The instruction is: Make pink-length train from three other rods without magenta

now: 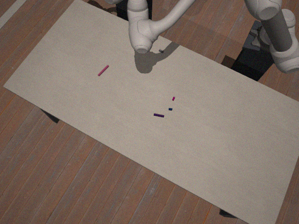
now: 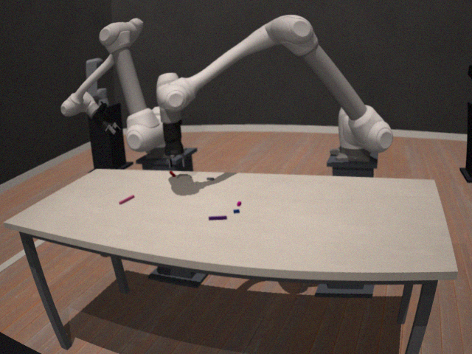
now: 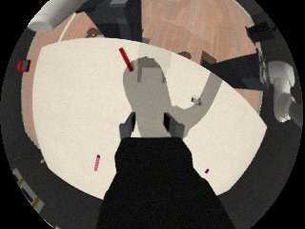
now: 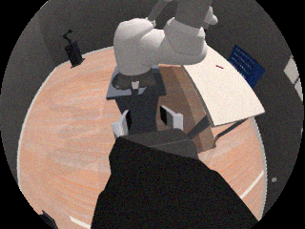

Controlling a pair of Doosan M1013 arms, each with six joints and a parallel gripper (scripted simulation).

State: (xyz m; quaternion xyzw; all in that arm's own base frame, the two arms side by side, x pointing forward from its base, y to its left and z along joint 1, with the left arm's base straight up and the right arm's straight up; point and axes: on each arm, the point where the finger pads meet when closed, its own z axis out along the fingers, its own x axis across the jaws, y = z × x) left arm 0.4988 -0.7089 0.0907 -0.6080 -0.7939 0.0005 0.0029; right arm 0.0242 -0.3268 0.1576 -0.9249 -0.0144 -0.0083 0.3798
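Now: the red rod 11 cm behind my left hand, 9 cm to the right of it and 9 cm below it. From my left hand the other things lie so: magenta rod: 21 cm ahead, 34 cm to the left, 9 cm below; grey rod: 6 cm behind, 12 cm to the left, 9 cm below; pink rod: 24 cm ahead, 14 cm to the right, 9 cm below.
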